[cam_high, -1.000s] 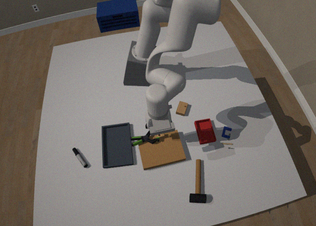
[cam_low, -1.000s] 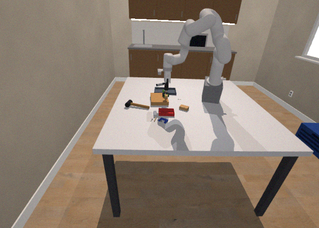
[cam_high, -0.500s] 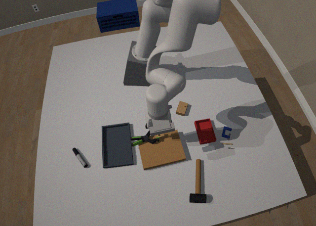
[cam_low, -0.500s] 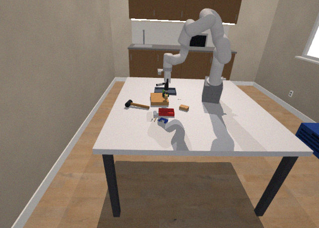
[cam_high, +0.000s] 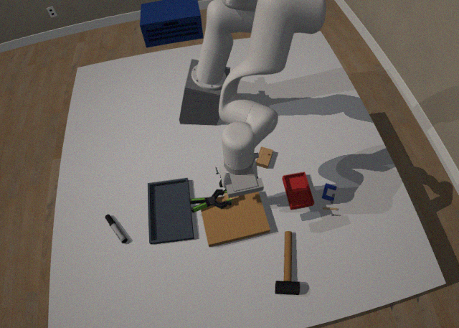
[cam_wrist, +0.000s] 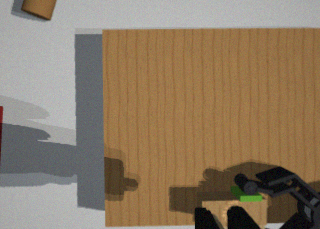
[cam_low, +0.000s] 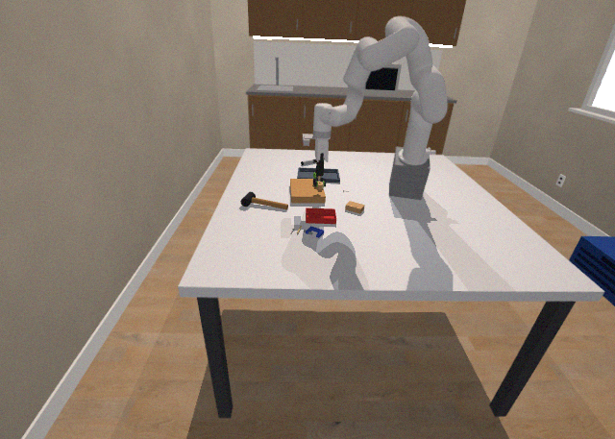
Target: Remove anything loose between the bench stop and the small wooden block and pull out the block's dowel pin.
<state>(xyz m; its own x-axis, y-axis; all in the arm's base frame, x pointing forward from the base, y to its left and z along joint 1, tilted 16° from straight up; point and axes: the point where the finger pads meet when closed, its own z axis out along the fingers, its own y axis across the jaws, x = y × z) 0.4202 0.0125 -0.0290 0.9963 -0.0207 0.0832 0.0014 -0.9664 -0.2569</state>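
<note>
Right now my hand is 210 mm to the right of the red box, 120 mm above it and 10 mm short of it. Round my hand: grey tray (230 mm to the right, 120 mm below, 30 mm behind); then small wooden block (80 mm below, 20 mm to the right, 10 mm behind); then dowel pin (20 mm below).
</note>
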